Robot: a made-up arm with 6 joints. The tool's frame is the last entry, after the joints.
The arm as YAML. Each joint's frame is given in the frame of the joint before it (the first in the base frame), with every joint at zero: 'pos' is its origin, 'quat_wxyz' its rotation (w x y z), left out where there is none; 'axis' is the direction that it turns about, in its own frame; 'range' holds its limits. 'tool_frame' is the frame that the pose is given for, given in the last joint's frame.
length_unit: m
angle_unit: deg
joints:
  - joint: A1
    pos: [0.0, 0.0, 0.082]
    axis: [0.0, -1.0, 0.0]
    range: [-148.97, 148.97]
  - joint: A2
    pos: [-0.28, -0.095, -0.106]
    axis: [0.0, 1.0, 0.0]
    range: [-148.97, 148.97]
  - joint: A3
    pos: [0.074, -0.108, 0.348]
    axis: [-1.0, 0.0, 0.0]
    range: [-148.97, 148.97]
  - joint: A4
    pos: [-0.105, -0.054, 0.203]
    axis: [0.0, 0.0, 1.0]
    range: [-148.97, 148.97]
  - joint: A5
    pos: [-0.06, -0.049, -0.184]
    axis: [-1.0, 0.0, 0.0]
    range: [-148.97, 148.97]
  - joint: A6
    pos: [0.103, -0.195, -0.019]
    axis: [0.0, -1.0, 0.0]
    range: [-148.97, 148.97]
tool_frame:
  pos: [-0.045, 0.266, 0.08]
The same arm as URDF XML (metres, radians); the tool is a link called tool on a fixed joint. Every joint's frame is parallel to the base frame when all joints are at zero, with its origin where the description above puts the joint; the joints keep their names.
<robot name="arm">
<joint name="A1" type="revolute"><parent link="base"/><child link="link1"/><origin xyz="0 0 0.082"/><axis xyz="0 -1 0"/><limit lower="-2.6" upper="2.6"/></joint>
<joint name="A2" type="revolute"><parent link="link1"/><child link="link2"/><origin xyz="-0.28 -0.095 -0.106"/><axis xyz="0 1 0"/><limit lower="-2.6" upper="2.6"/></joint>
<joint name="A3" type="revolute"><parent link="link2"/><child link="link3"/><origin xyz="0.074 -0.108 0.348"/><axis xyz="-1 0 0"/><limit lower="-2.6" upper="2.6"/></joint>
<joint name="A4" type="revolute"><parent link="link3"/><child link="link4"/><origin xyz="-0.105 -0.054 0.203"/><axis xyz="0 0 1"/><limit lower="-2.6" upper="2.6"/></joint>
<joint name="A5" type="revolute"><parent link="link4"/><child link="link5"/><origin xyz="-0.06 -0.049 -0.184"/><axis xyz="-1 0 0"/><limit lower="-2.6" upper="2.6"/></joint>
<joint name="A6" type="revolute"><parent link="link5"/><child link="link6"/><origin xyz="0.103 -0.195 -0.019"/><axis xyz="0 -1 0"/><limit lower="-2.6" upper="2.6"/></joint>
<joint name="tool_fixed" type="fixed"><parent link="link6"/><child link="tool"/><origin xyz="-0.045 0.266 0.08"/></joint>
<link name="base"/>
<link name="link1"/>
<link name="link2"/>
<link name="link3"/>
<link name="link4"/>
<link name="link5"/>
<link name="link6"/>
<link name="tool"/>
</robot>

